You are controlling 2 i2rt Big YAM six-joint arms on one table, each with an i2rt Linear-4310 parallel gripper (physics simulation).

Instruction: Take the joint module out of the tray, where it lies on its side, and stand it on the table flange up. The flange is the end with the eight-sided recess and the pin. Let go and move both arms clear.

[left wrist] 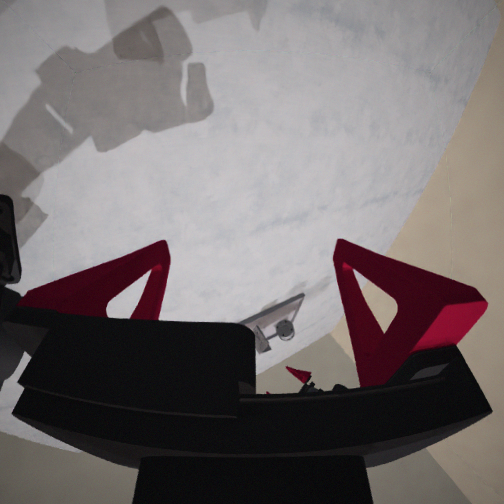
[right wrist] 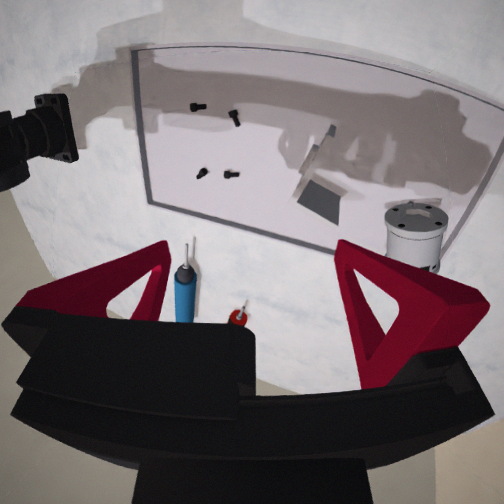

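In the right wrist view the pale joint module [right wrist: 416, 233] stands upright at the near right corner of the grey tray [right wrist: 310, 145]. Its top face, with a ring of holes and a recess, points up. I cannot tell whether its base is inside the tray rim or just outside it. My right gripper [right wrist: 252, 245] is open and empty, above the table in front of the tray and left of the module. My left gripper [left wrist: 250, 247] is open and empty over bare table, far from the tray [left wrist: 276, 320], which shows small in the distance with the module [left wrist: 285, 329].
The tray holds several black screws [right wrist: 215, 140] and a grey angle bracket [right wrist: 320, 180]. A blue-handled screwdriver [right wrist: 185, 295] and a small red-handled one [right wrist: 238, 316] lie on the table before the tray. The left arm's black link [right wrist: 45, 132] is at the left.
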